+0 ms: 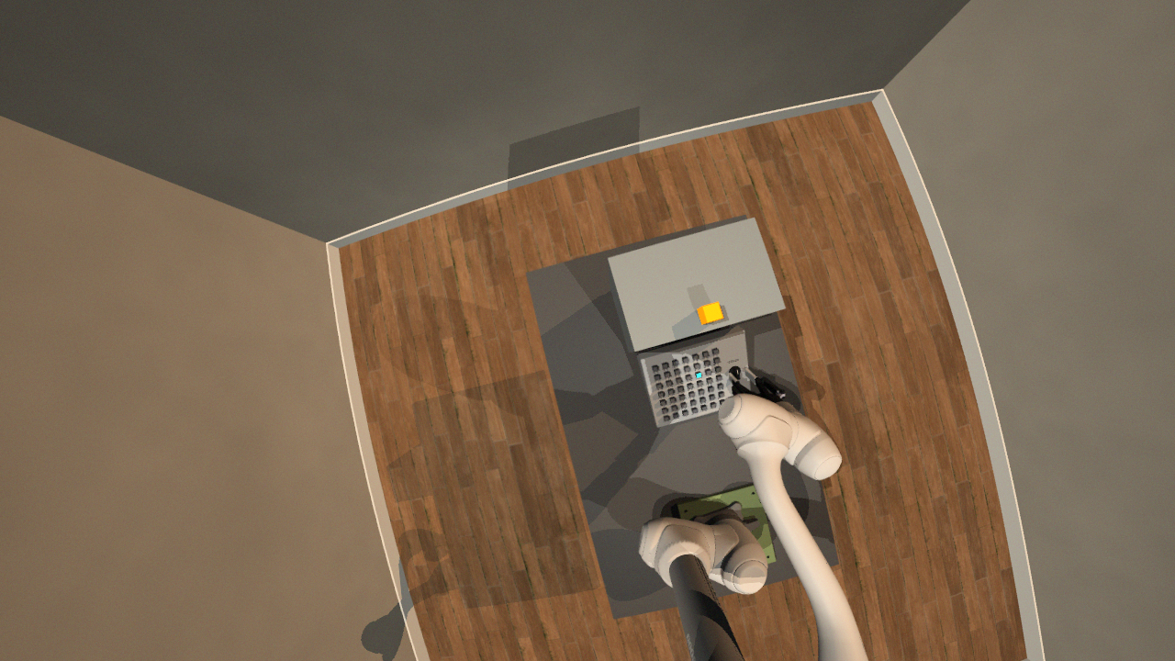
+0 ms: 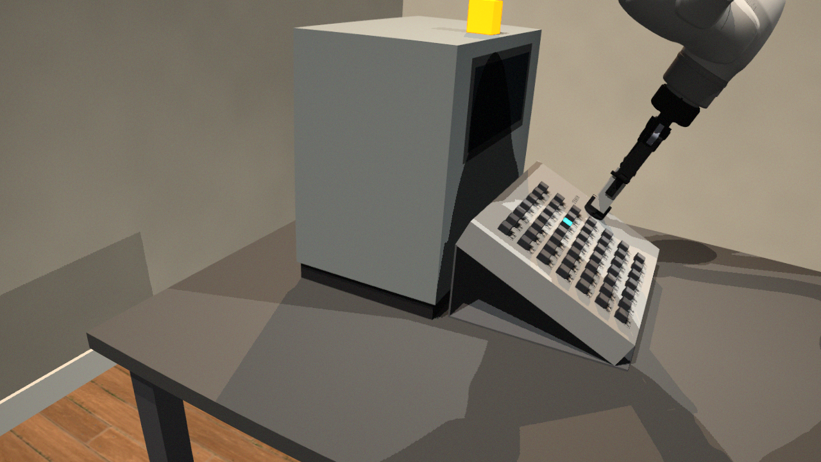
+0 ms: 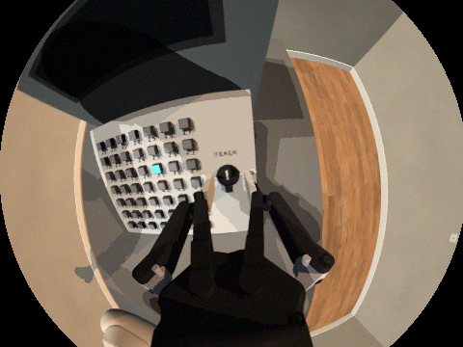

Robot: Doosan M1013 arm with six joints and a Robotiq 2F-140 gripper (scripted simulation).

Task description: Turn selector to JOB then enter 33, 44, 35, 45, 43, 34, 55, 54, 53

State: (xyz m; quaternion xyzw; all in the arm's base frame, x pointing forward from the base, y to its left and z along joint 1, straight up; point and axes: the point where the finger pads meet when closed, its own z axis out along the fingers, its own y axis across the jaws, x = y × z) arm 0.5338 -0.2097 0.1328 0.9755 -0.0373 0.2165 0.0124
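The black selector knob lies 20 mm ahead of my hand and 30 mm below it. From my hand the other things lie so: sloped grey keypad (50 mm ahead, 110 mm to the left, 80 mm below).
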